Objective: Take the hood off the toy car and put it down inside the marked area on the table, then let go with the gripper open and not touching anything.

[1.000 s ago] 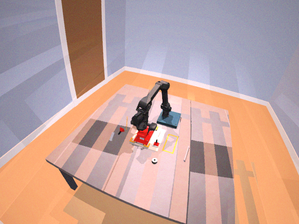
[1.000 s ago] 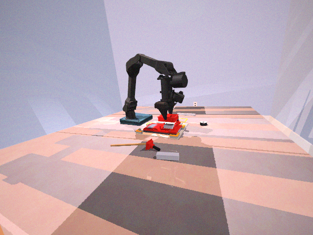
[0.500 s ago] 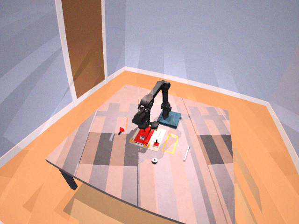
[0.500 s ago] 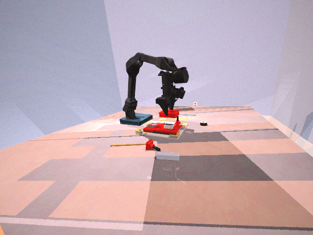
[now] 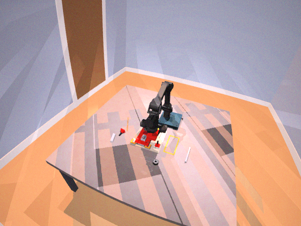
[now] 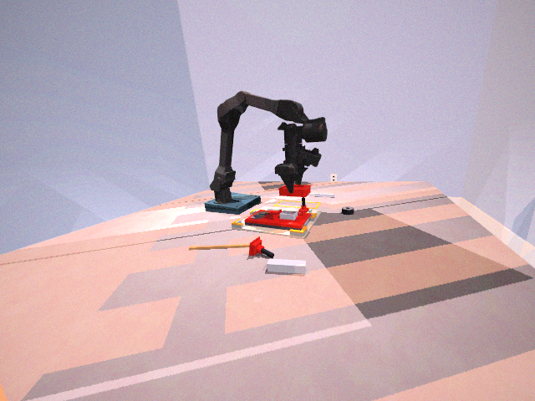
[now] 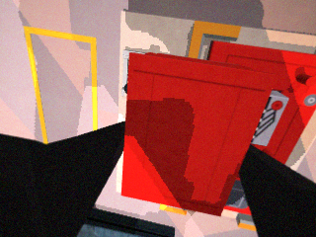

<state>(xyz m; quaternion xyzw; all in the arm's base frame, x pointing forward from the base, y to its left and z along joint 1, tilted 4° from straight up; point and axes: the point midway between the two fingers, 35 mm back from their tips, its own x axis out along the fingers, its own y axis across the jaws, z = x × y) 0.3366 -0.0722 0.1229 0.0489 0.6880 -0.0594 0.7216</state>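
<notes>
Now: gripper tip 280 mm to the right of the grey bar, 90 mm above it and 60 mm short of it. Round my gripper tip: thin stick 250 mm to the right, 170 mm behind, 100 mm below; dark ring 170 mm ahead, 90 mm below, 60 mm to the left; red hood right at my gripper tip.
</notes>
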